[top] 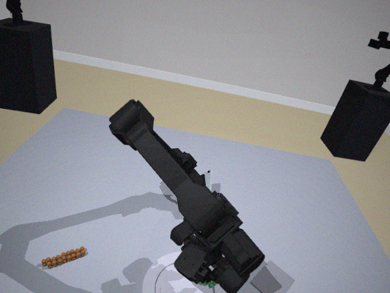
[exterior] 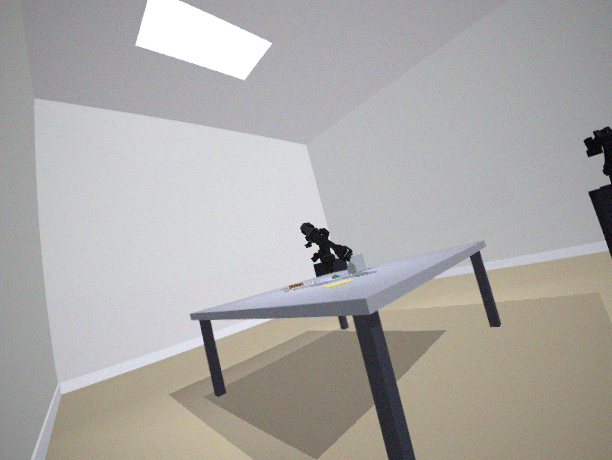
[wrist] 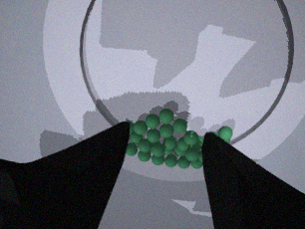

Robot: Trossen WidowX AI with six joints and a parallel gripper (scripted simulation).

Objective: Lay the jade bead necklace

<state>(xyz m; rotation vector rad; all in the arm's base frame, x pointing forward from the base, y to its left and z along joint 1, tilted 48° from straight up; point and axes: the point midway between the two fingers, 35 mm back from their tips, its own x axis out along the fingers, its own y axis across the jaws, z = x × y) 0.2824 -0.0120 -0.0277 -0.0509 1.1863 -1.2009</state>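
The round bead board lies 2 cm ahead of my gripper tip, 3 cm to the right of it and 3 cm below it. Round my gripper tip: yellow strip (22 cm ahead, 19 cm to the left, 4 cm below); then flat grey square (3 cm behind, 20 cm to the left, 4 cm below).
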